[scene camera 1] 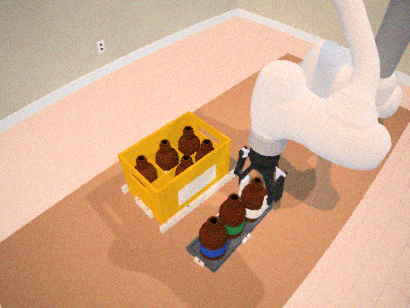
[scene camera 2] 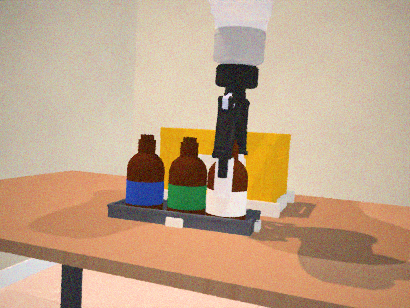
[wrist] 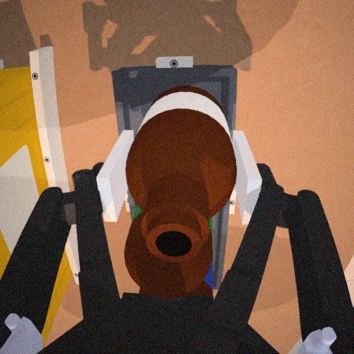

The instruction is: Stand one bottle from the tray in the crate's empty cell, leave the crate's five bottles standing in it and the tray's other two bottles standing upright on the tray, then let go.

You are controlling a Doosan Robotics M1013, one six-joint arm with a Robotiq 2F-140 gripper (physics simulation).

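Places are measured from the arm's base along level axes (x ahead, y left, z up), in metres.
Pixels of known places: gripper, fingertip midpoint: (scene camera 1: 253,201) (scene camera 2: 227,193).
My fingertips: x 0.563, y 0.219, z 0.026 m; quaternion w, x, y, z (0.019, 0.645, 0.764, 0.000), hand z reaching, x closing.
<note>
Ahead of a thing's pixels: the offset from my fingertips to its top centre. "pt": to the spot under its first point. Level surfaces: height alone.
My gripper (scene camera 1: 259,192) (scene camera 2: 225,186) (wrist: 182,148) is shut on the white-banded brown bottle @[dx +0.002, dy +0.001, dz +0.099 m] (scene camera 1: 254,194) (scene camera 2: 226,204) (wrist: 180,150), with a pad on each side of its body. That bottle is upright at one end of the dark tray @[pt dx +0.133, dy +0.067, dz -0.051 m] (scene camera 2: 145,216) (wrist: 175,75). The green-banded bottle @[dx +0.084, dy +0.003, dz +0.098 m] (scene camera 1: 232,212) (scene camera 2: 187,172) stands in the middle of the tray, and the blue-banded bottle @[dx +0.168, dy +0.024, dz +0.098 m] (scene camera 1: 213,235) (scene camera 2: 145,170) at the other end. The yellow crate @[dx +0.108, dy -0.226, dz +0.113 m] (scene camera 1: 148,197) (scene camera 2: 270,170) (wrist: 15,110) holds five upright bottles. Its empty cell is at the near left corner in scene camera 1, partly hidden by the walls.
Pale rails @[pt dx +0.212, dy -0.110, dz -0.043 m] (scene camera 1: 172,222) (wrist: 46,100) run along the crate's base. Small pale blocks @[pt dx +0.079, dy +0.064, dz -0.048 m] (scene camera 1: 246,239) (scene camera 2: 174,222) (wrist: 174,62) sit against the tray's sides. The crate stands close beside the tray on the brown table @[dz -0.062 m] (scene camera 1: 75,245) (scene camera 2: 60,200), and its walls rise around the bottles.
</note>
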